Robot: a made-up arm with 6 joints.
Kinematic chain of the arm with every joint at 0, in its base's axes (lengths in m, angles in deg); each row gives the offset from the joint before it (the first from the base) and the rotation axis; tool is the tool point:
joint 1: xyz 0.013 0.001 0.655 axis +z
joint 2: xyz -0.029 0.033 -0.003 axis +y
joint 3: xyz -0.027 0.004 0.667 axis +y
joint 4: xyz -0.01 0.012 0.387 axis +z
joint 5: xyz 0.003 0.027 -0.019 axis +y
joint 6: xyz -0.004 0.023 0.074 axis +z
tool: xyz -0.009 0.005 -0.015
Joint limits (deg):
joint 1: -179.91..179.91
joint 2: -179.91..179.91
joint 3: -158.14..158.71
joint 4: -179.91..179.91
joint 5: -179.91..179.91
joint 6: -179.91..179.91
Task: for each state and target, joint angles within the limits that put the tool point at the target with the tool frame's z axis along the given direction. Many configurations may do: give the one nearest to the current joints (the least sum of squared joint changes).
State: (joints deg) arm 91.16 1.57 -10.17 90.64 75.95 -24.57
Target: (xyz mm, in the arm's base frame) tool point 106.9 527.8 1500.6 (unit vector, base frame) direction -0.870 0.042 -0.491
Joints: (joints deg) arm 67.95 38.91 -2.07 85.53 124.44 -25.25
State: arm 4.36 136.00 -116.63 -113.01 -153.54 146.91
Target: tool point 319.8 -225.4 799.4 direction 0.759 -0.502 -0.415
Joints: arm -42.13 94.50 -156.19 -114.13 -171.38 142.98
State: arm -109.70 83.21 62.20 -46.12 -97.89 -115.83
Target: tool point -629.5 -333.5 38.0 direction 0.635 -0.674 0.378
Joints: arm -159.88 119.52 25.64 -95.58 -121.22 -116.61
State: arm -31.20 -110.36 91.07 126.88 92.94 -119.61
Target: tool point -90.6 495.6 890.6 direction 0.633 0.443 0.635
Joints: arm -71.08 -97.01 138.56 128.05 70.52 -120.38
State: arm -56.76 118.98 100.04 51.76 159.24 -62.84
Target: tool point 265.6 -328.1 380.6 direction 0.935 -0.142 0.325
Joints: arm -66.42 94.22 141.19 91.34 126.83 -63.87
